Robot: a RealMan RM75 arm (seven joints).
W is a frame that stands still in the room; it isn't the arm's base.
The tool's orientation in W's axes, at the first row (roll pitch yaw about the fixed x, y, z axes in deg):
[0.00, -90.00, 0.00]
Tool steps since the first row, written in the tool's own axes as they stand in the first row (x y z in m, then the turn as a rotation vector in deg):
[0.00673, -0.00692, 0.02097, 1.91, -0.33, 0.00]
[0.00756, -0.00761, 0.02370, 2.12, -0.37, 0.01]
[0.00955, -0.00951, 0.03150, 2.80, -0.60, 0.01]
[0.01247, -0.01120, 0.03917, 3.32, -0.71, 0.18]
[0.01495, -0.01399, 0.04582, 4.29, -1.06, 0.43]
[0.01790, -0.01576, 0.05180, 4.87, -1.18, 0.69]
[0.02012, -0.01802, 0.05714, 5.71, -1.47, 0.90]
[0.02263, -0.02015, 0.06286, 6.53, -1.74, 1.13]
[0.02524, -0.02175, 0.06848, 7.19, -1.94, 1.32]
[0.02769, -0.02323, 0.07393, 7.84, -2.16, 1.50]
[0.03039, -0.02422, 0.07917, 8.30, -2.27, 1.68]
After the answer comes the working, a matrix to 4 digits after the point.
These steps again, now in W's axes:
[-0.02097, -0.00692, 0.00673, 0.00, -0.33, 1.91]
[-0.02370, -0.00761, 0.00756, -0.01, -0.37, 2.12]
[-0.03150, -0.00951, 0.00955, -0.01, -0.60, 2.80]
[-0.03917, -0.01120, 0.01247, -0.18, -0.71, 3.32]
[-0.04582, -0.01399, 0.01495, -0.43, -1.06, 4.29]
[-0.05180, -0.01576, 0.01790, -0.69, -1.18, 4.87]
[-0.05714, -0.01802, 0.02012, -0.90, -1.47, 5.71]
[-0.06286, -0.02015, 0.02263, -1.13, -1.74, 6.53]
[-0.06848, -0.02175, 0.02524, -1.32, -1.94, 7.19]
[-0.07393, -0.02323, 0.02769, -1.50, -2.16, 7.84]
[-0.07917, -0.02422, 0.03039, -1.68, -2.27, 8.30]

The tool's axes in the first row as the columns of a matrix, in W's axes (rounded; the answer above uses it unrounded):
[0.0000, 0.0000, -1.0000]
[0.0000, 1.0000, 0.0000]
[1.0000, 0.0000, 0.0000]

